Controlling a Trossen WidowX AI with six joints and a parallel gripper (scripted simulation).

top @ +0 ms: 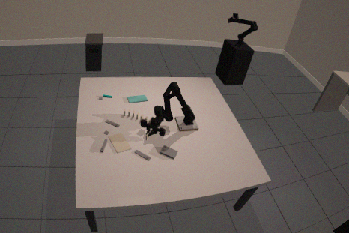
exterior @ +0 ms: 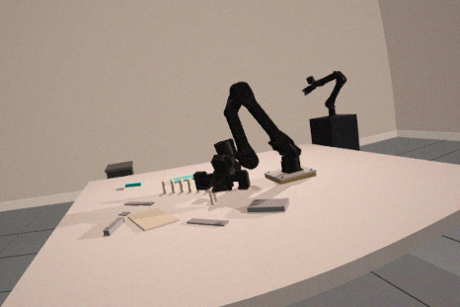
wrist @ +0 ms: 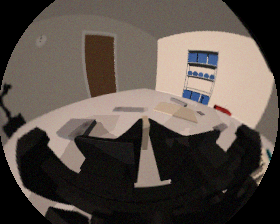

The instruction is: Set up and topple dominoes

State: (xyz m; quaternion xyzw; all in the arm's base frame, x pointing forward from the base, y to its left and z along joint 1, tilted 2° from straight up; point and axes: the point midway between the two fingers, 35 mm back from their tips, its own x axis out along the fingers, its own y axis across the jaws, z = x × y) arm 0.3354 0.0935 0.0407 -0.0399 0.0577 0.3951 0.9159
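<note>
My gripper tip is 190 mm short of the beige card and 50 mm above it. From my gripper tip the other things lie so: teal plate 460 mm to the right, 40 mm below, 40 mm behind; flat grey strip 130 mm to the left, 60 mm ahead, 50 mm below; dark grey slab 130 mm to the left, 120 mm behind, 40 mm below.
</note>
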